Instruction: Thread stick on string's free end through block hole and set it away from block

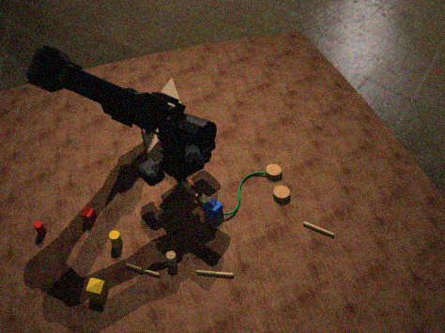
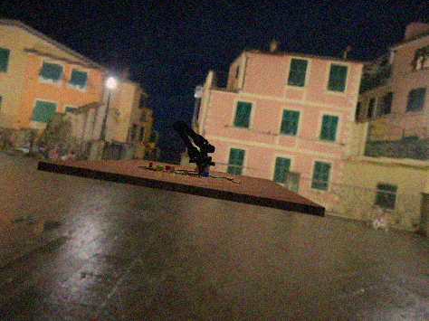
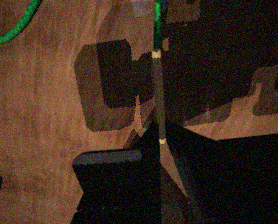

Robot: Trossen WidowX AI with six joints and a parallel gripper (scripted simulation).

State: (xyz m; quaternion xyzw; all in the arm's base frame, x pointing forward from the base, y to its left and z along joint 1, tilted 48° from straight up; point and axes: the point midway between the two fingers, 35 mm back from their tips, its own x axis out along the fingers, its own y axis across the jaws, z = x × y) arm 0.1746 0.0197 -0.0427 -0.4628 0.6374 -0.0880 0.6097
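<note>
Now: gripper tip 4 cm short of the thin wooden stick, 2 cm to the right of it and 1 cm below it. Also, from my gripper tip: wooden peg (22 cm ahead, 5 cm to the right, 1 cm above); yellow cylinder (15 cm ahead, 17 cm to the right, 2 cm above); blue cube (11 cm ahead, 6 cm to the left, 2 cm above).
</note>
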